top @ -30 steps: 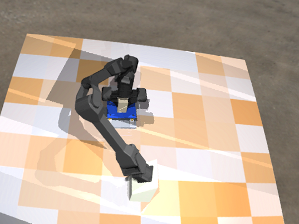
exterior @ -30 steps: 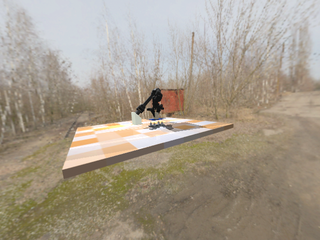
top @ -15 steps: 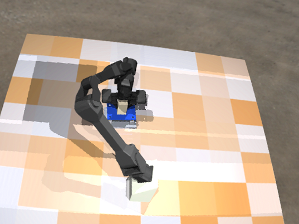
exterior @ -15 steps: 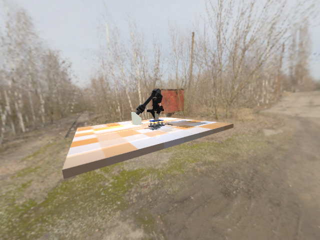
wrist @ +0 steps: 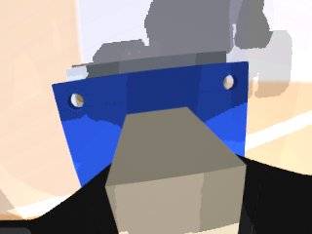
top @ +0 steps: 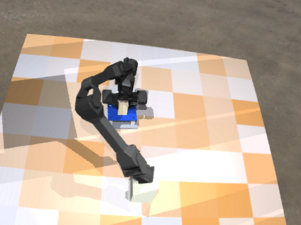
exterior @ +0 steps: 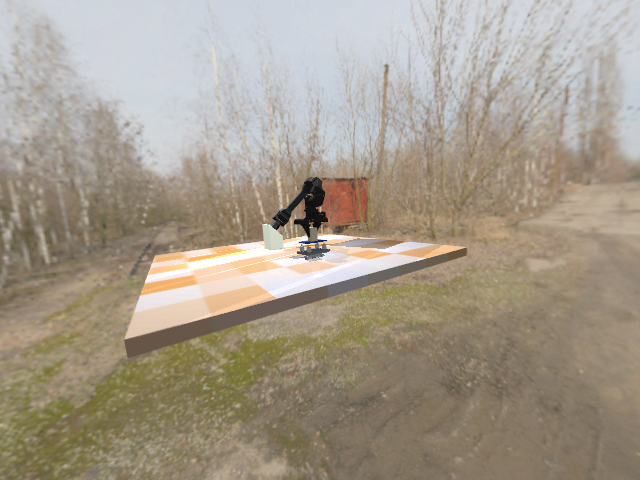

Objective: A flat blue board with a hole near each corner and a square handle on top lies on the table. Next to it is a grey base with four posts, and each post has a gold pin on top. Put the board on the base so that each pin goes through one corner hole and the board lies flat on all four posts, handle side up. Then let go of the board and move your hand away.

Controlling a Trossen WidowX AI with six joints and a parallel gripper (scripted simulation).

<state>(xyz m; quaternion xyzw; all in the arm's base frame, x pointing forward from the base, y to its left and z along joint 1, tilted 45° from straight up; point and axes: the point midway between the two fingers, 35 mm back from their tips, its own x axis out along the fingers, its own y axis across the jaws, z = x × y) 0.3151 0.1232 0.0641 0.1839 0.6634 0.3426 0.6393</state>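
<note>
Right now the flat blue board is 10 mm below my gripper tip. Round my gripper tip: grey base (80 mm below).
</note>
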